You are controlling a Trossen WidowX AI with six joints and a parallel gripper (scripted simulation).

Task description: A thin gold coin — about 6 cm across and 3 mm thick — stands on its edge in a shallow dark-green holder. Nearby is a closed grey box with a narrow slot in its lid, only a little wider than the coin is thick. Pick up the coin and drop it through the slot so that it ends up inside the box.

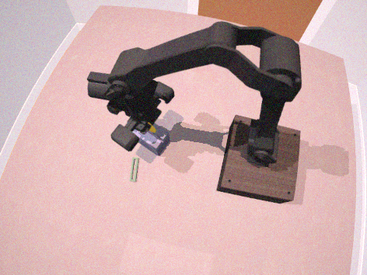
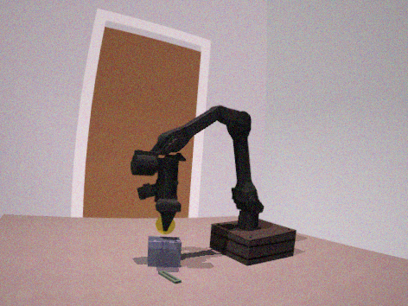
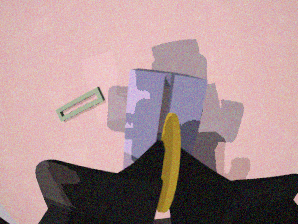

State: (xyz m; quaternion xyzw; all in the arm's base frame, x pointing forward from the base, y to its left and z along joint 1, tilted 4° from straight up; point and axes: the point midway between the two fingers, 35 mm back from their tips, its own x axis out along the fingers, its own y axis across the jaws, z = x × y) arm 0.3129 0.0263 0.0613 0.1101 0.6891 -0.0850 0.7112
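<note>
The coin lies 2 cm above my gripper tip.
</note>
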